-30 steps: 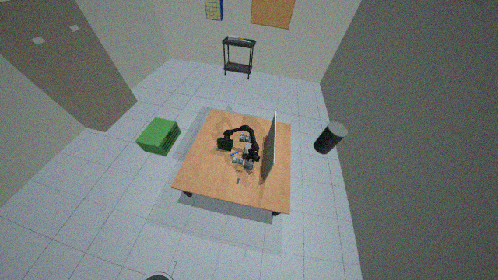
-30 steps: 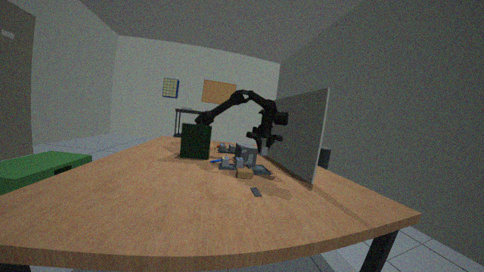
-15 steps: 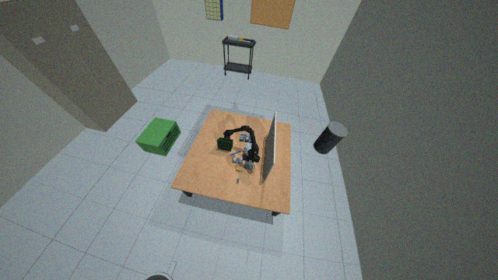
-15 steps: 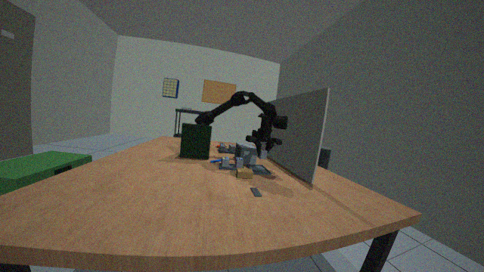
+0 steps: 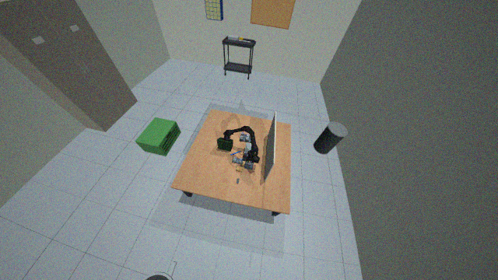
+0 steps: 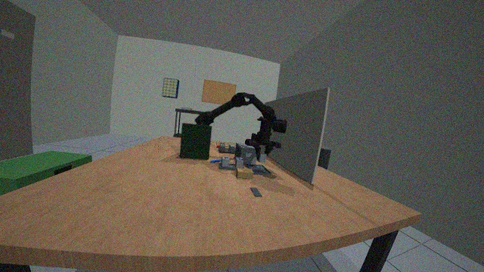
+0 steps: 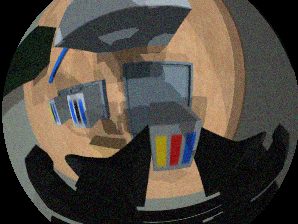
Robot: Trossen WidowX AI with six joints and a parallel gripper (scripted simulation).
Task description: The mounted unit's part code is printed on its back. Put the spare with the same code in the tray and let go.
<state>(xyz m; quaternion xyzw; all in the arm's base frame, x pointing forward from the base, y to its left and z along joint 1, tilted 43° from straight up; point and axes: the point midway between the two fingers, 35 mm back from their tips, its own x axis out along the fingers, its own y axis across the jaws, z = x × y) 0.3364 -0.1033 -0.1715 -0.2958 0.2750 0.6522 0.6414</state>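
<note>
Right now the dark flat tray is 1 cm behind my gripper tip and 6 cm below it. Round my gripper tip: blue stick (20 cm behind, 12 cm to the left, 5 cm below); grey panel (20 cm ahead, 18 cm to the left, 16 cm above); grey mounted unit (4 cm behind, 18 cm to the left, 1 cm below).
</note>
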